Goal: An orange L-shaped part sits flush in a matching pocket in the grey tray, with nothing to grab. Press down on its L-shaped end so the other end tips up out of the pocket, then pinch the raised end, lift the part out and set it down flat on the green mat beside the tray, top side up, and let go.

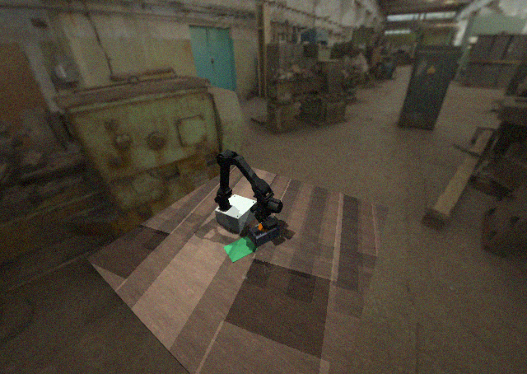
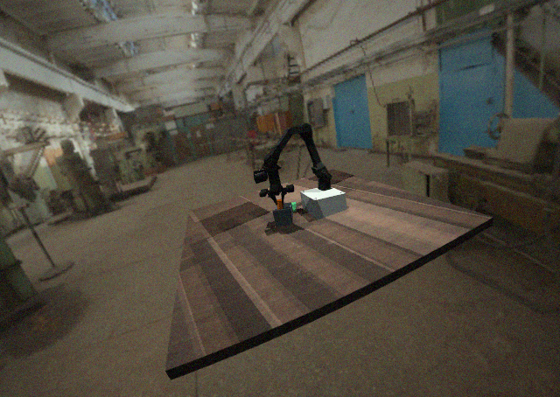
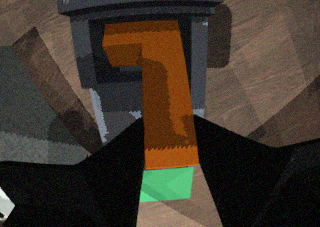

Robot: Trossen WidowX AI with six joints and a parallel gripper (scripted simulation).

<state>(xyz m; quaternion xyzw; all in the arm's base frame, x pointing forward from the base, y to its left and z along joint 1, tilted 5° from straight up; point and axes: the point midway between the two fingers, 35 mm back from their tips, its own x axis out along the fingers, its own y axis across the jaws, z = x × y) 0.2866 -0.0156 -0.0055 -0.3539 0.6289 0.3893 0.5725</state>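
Right now my gripper tip is 130 mm to the left of the green mat, 100 mm above it and 80 mm past it. From my gripper tip the other things lie so: orange L-shaped part (30 mm to the left, 30 mm below).
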